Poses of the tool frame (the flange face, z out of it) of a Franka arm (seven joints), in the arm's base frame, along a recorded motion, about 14 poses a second.
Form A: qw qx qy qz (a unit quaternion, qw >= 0); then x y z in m.
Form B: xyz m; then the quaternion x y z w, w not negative. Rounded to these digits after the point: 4 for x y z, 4 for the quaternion.
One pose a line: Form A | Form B
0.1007 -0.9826 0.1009 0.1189 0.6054 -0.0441 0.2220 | 0.6054 -0.0441 0.2220 -0.9826 0.1009 0.1189 0.1007
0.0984 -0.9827 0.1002 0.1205 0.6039 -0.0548 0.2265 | 0.6039 -0.0548 0.2265 -0.9827 0.1002 0.1205 0.0984
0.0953 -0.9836 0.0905 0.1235 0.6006 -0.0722 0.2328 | 0.6006 -0.0722 0.2328 -0.9836 0.0905 0.1235 0.0953
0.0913 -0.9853 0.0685 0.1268 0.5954 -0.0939 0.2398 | 0.5954 -0.0939 0.2398 -0.9853 0.0685 0.1268 0.0913
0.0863 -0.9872 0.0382 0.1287 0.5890 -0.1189 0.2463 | 0.5890 -0.1189 0.2463 -0.9872 0.0382 0.1287 0.0863
